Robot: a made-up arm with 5 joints.
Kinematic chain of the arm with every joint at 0, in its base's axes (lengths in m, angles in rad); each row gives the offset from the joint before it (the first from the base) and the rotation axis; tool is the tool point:
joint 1: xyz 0 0 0.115 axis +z
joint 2: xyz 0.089 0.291 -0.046 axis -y
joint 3: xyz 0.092 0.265 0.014 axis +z
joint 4: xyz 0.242 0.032 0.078 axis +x
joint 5: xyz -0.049 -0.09 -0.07 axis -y
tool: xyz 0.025 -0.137 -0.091
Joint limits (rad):
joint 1: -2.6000..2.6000
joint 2: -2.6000..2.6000
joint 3: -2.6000..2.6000
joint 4: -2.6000..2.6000
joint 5: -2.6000..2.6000
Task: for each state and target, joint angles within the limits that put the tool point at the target. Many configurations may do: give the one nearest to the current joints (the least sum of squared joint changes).
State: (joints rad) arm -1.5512 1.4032 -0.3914 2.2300 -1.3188
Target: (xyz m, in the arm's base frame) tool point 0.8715 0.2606 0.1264
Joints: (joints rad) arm -1.3119 1.8264 0.5170 2.5508 -0.5279
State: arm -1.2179 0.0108 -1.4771 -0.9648 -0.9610
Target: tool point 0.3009 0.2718 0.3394
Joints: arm -0.8185 0.0731 -1.4874 -1.3201 -0.9002
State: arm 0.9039 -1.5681 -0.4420 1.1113 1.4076
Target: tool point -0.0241 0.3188 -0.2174
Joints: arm 0.3318 -1.2537 -0.5969 0.7213 1.4959
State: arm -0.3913 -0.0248 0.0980 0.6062 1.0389
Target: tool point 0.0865 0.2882 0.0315
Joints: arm 0.4543 -0.0344 -0.9429 0.1672 1.1002
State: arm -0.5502 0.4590 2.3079 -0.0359 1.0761
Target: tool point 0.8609 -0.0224 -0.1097
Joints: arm -1.2876 -0.3119 1.5656 0.3994 0.5998
